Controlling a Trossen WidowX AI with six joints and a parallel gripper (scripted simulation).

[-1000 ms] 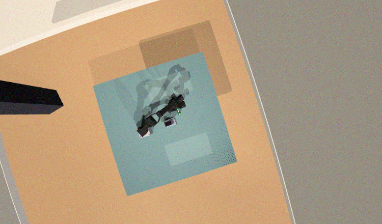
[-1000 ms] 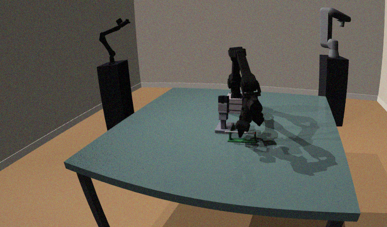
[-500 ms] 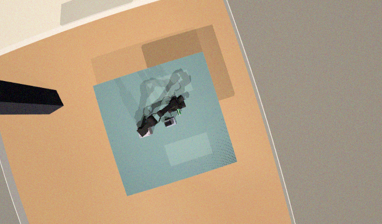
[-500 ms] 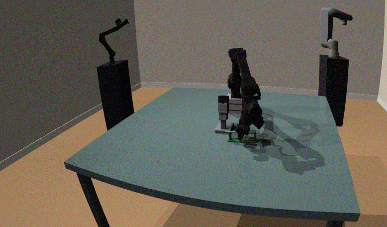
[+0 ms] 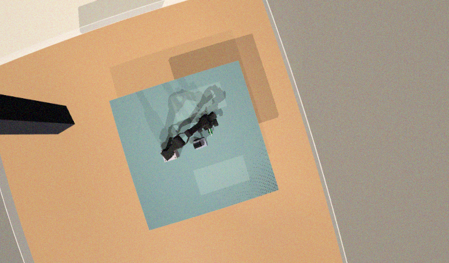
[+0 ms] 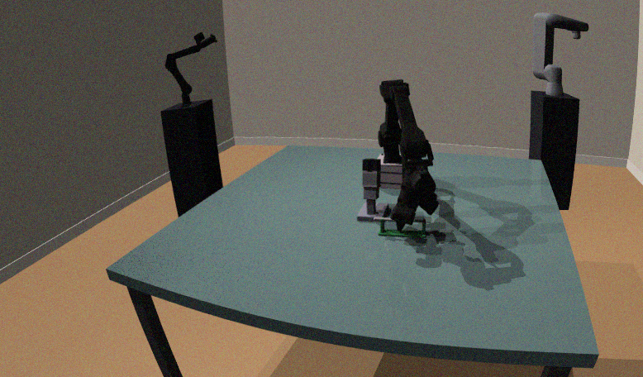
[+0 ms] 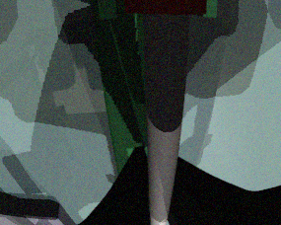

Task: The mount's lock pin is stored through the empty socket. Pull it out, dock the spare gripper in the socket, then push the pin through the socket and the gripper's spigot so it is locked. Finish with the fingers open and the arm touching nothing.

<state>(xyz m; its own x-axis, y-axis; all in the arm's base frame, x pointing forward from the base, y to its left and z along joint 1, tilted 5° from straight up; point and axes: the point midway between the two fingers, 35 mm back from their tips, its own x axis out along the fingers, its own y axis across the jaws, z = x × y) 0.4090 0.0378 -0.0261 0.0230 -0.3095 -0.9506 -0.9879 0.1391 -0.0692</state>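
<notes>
The green cradle lies 10 mm to the left of my gripper tip and 10 mm above it. The rest, counted from my gripper tip: socket 130 mm behind, 90 mm to the right, 40 mm above; spare gripper 130 mm behind, 110 mm above, 90 mm to the right.
</notes>
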